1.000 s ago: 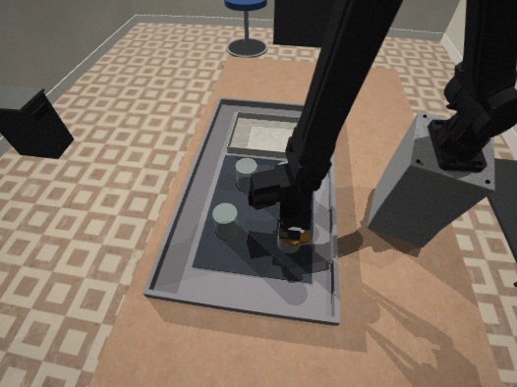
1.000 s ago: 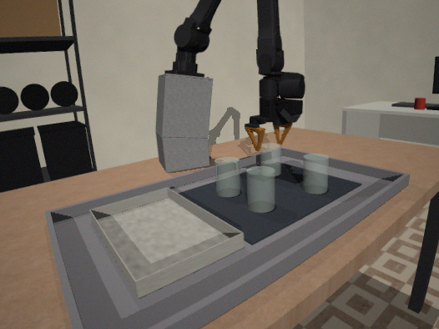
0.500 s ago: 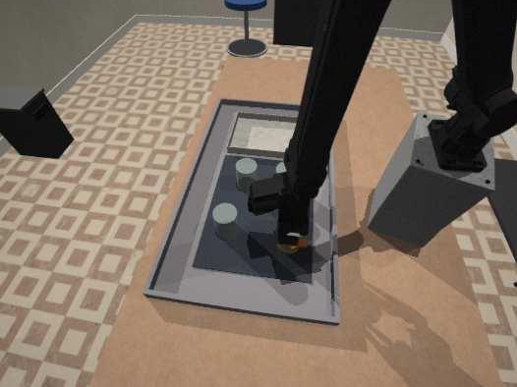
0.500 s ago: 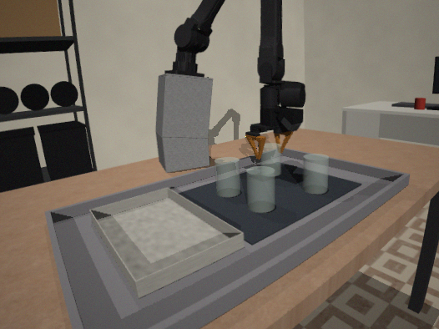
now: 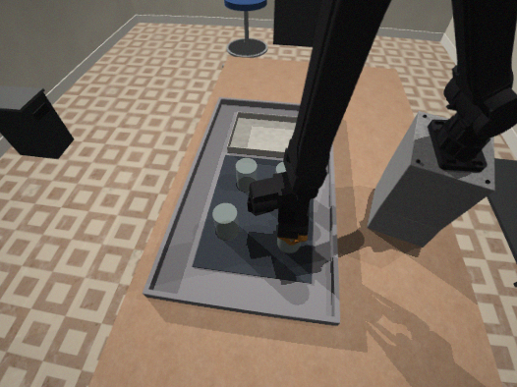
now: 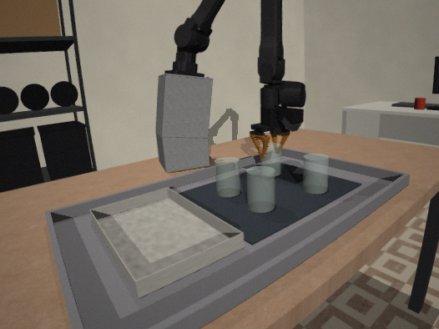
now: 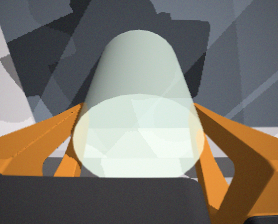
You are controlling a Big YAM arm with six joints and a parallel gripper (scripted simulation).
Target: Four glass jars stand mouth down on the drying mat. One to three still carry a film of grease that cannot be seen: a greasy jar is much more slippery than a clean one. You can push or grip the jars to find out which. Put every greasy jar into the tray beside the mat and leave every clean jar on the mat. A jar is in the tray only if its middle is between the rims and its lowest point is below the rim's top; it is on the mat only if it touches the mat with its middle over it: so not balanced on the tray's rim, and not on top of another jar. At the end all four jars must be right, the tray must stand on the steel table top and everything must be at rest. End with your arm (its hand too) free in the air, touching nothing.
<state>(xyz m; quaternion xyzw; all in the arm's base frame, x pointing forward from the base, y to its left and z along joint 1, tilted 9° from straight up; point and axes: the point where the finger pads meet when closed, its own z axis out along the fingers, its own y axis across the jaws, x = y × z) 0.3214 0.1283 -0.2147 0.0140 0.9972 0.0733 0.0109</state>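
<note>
Now: the pale tray 8 cm ahead of my hand, 42 cm to the right of it and 6 cm below it. The rest, counted from my hand: dark drying mat (9 cm ahead, 10 cm to the right, 6 cm below); then rimmed steel table top (10 cm ahead, 21 cm to the right, 7 cm below).
</note>
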